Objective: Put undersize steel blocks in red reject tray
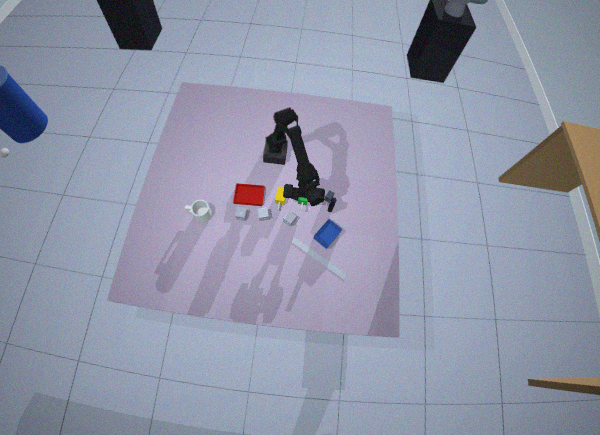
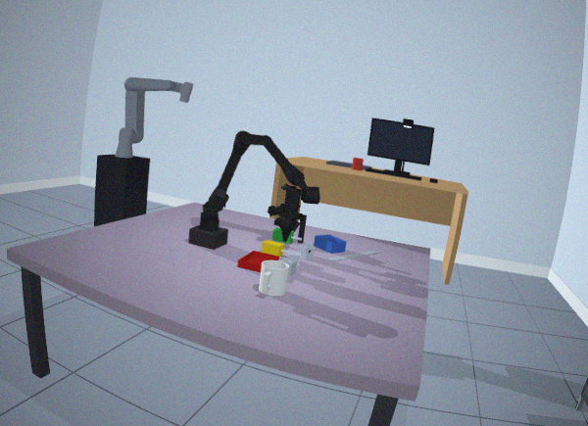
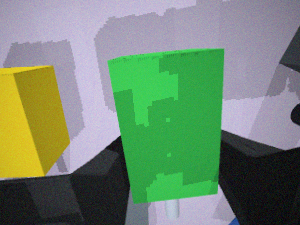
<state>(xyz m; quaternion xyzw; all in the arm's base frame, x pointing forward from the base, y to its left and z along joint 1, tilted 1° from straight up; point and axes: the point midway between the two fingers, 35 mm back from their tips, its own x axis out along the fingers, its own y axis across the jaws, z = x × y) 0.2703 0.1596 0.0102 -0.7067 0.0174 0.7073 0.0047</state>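
Now: gripper tip 1 cm short of the green GO gauge and 2 cm below it. The rest, counted from my gripper tip: yellow gauge (1 cm ahead, 11 cm to the right, 1 cm below); then dark pin (2 cm ahead, 14 cm to the left, 2 cm above); then dark block (4 cm behind, 13 cm to the left, 1 cm below).
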